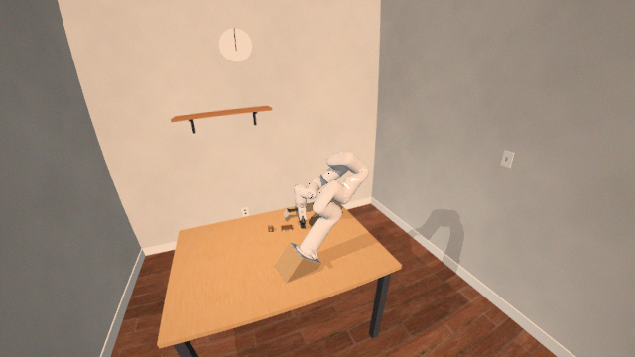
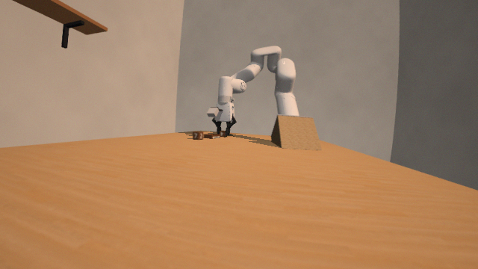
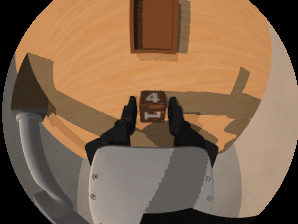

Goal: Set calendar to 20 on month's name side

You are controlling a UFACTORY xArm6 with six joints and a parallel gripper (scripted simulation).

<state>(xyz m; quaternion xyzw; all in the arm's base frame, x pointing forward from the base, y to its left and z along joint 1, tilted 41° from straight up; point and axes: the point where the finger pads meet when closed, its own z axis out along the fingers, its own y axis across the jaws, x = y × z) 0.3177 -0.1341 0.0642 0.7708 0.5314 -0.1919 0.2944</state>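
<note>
The brown tray lies 100 mm to the left of my hand, 40 mm ahead of it and 20 mm below it.
</note>
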